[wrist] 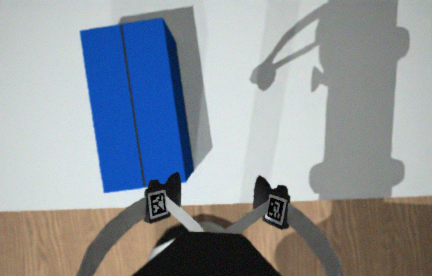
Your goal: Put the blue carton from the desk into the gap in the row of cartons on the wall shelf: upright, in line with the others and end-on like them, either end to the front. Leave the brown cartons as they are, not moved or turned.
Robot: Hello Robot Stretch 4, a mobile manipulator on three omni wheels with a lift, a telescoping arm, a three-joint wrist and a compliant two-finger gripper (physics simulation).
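The blue carton [134,105] lies on the white desk top, left of the middle of the wrist view. It is long, with a dark line along its top face, and its long side is tilted slightly from the view's vertical. My gripper [217,192] is open, with its two fingertips well apart and no thing between them. The left fingertip overlaps the carton's near right corner in the view; the right fingertip is off to the right of the carton. Whether the left fingertip touches the carton cannot be told. The wall shelf and the brown cartons do not show.
The white desk [45,150] ends at a front edge that runs across the lower part of the view. The wooden floor [45,240] shows below that edge. Shadows of the robot's arm and gripper fall on the desk at the right, and the carton's shadow lies along its right side.
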